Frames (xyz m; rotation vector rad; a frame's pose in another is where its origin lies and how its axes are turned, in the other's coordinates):
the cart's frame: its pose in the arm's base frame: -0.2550 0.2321 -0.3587 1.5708 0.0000 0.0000
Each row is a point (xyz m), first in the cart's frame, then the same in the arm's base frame.
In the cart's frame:
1: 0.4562 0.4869 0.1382
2: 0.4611 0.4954 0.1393
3: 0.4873 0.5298 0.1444
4: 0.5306 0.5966 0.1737
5: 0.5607 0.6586 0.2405
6: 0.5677 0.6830 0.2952
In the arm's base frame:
1: 0.2012 0.0939 0.1282
2: 0.2061 0.0928 0.1367
3: 0.2323 0.0877 0.1711
4: 0.2756 0.0584 0.2379
5: 0.3057 -0.0084 0.2999
6: 0.3127 -0.0631 0.3243

